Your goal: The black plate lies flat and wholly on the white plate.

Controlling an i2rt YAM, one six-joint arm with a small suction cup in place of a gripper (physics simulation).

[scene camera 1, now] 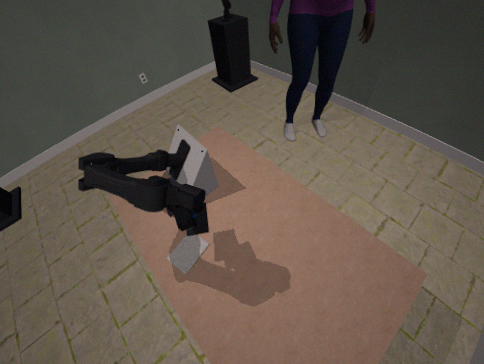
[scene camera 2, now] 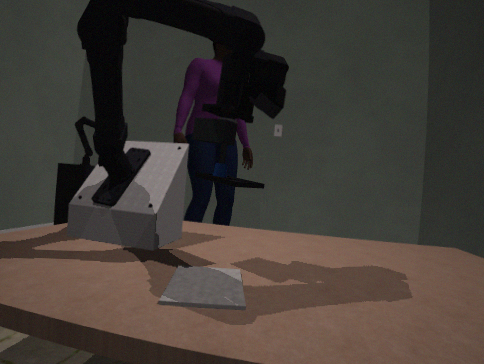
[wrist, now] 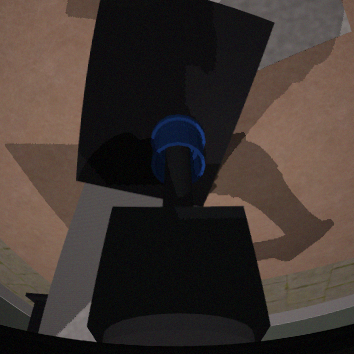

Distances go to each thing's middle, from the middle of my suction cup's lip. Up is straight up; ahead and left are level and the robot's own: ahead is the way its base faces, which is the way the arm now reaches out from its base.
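Labels:
Black plate (wrist: 141,68): 2 cm ahead of my suction cup, 2 cm below it. White plate (scene camera 2: 191,286): 19 cm below my suction cup, 10 cm to the right of it and 3 cm ahead of it.

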